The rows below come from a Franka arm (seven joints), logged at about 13 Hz.
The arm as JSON. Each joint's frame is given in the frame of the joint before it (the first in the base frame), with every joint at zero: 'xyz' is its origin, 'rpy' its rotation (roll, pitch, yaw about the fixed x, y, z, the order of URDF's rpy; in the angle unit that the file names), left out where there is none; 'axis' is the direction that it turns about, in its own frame. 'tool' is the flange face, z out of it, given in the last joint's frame.
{
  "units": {
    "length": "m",
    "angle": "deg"
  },
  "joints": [
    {
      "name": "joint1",
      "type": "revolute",
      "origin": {
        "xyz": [
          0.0,
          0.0,
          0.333
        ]
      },
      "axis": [
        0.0,
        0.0,
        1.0
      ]
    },
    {
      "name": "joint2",
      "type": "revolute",
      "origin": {
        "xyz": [
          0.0,
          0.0,
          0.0
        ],
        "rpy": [
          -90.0,
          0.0,
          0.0
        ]
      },
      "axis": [
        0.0,
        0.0,
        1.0
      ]
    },
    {
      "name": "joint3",
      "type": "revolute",
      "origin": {
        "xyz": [
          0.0,
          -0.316,
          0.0
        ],
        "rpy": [
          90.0,
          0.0,
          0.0
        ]
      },
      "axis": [
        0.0,
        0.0,
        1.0
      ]
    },
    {
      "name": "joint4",
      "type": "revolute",
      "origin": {
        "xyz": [
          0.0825,
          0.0,
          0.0
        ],
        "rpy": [
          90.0,
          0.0,
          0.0
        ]
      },
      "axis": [
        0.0,
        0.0,
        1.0
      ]
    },
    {
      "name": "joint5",
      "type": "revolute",
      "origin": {
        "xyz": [
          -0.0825,
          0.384,
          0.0
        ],
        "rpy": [
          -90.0,
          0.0,
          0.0
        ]
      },
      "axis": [
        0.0,
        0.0,
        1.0
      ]
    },
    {
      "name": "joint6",
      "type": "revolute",
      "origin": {
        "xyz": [
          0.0,
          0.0,
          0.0
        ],
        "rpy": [
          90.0,
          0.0,
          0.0
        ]
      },
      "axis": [
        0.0,
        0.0,
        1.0
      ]
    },
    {
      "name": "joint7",
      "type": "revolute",
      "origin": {
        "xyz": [
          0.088,
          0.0,
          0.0
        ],
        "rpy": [
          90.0,
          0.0,
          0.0
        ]
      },
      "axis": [
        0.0,
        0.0,
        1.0
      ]
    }
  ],
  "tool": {
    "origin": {
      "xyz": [
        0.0,
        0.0,
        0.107
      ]
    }
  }
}
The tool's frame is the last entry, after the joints.
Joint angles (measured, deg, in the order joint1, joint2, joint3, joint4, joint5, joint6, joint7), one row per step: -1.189 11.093 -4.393 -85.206 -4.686 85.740 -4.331; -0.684 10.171 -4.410 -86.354 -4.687 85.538 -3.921; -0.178 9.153 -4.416 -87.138 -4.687 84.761 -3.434; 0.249 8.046 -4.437 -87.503 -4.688 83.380 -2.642; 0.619 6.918 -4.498 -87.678 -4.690 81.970 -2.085; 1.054 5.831 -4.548 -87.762 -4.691 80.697 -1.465; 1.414 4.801 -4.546 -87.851 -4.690 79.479 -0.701; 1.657 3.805 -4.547 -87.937 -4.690 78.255 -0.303; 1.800 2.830 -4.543 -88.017 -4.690 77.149 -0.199; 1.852 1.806 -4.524 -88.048 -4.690 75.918 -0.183; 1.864 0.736 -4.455 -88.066 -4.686 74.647 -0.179
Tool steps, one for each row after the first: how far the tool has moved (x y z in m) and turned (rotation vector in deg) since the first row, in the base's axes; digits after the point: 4 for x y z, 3 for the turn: -0.0050 0.0052 0.0002 0.023 0.390 0.052; -0.0111 0.0104 0.0035 0.040 0.887 -0.007; -0.0185 0.0146 0.0103 -0.007 1.455 -0.505; -0.0260 0.0177 0.0187 -0.028 1.860 -0.868; -0.0330 0.0215 0.0274 -0.076 2.076 -1.202; -0.0399 0.0250 0.0354 -0.152 2.289 -1.691; -0.0469 0.0272 0.0430 -0.153 2.568 -1.943; -0.0537 0.0285 0.0505 -0.095 2.767 -1.990; -0.0612 0.0290 0.0586 -0.010 3.001 -2.037; -0.0691 0.0296 0.0670 0.087 3.216 -2.064
